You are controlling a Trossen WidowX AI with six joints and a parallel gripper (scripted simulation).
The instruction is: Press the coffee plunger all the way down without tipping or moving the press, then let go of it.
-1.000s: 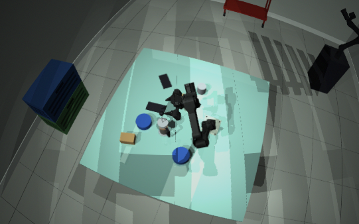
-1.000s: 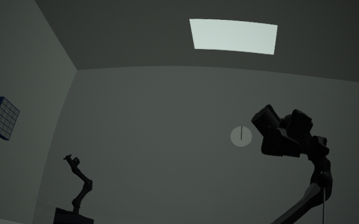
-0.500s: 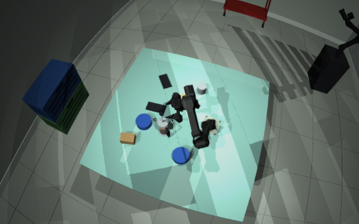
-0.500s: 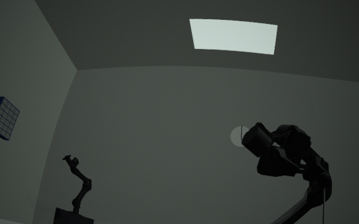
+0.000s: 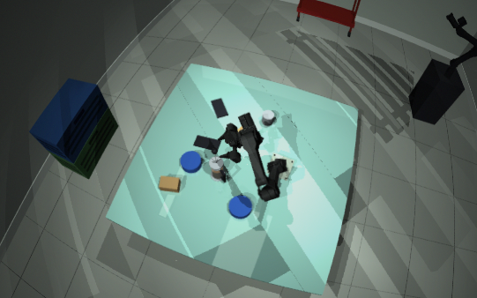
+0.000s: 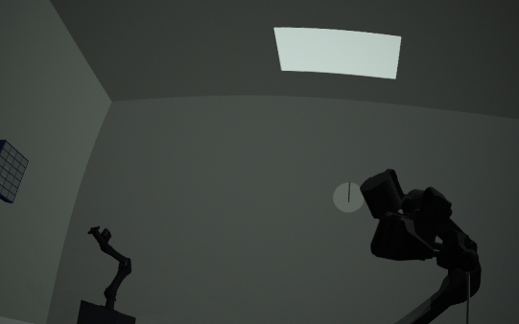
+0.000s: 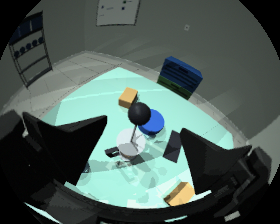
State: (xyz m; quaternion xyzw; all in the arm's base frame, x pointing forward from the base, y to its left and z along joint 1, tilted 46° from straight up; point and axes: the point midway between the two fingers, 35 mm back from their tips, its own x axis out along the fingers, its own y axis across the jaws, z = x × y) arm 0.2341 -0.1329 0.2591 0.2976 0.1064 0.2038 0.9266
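My gripper tip is 140 mm above the coffee press and 30 mm to the right of it. Also, from my gripper tip: grey cup 410 mm to the right, 230 mm below, 180 mm behind.
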